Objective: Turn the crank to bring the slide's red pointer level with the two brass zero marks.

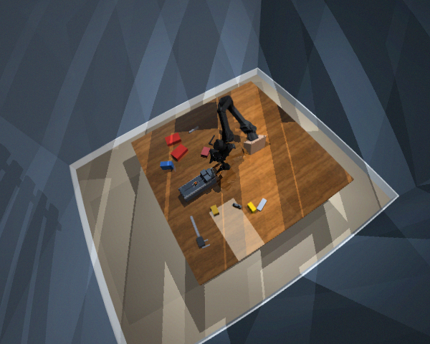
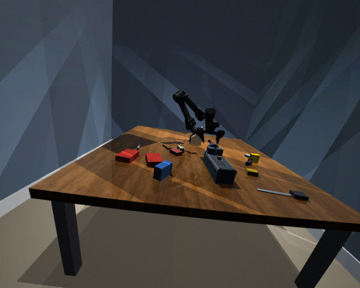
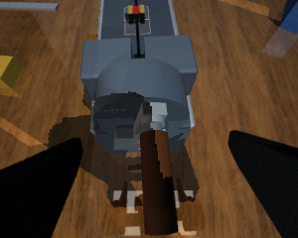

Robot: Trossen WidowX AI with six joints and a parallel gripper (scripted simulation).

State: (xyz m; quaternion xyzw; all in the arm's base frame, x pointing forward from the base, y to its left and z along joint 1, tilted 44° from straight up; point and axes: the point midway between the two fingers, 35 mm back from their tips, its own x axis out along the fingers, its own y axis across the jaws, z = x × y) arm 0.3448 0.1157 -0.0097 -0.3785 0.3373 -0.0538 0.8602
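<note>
Right now my gripper tip is 2 cm past the brown crank handle and 1 cm below it. Also, from my gripper tip: pink block: 22 cm to the right, 10 cm below, 1 cm behind; ochre block: 25 cm to the left, 11 cm ahead, 10 cm below; red pointer: 16 cm ahead, 4 cm to the left, 3 cm below.
</note>
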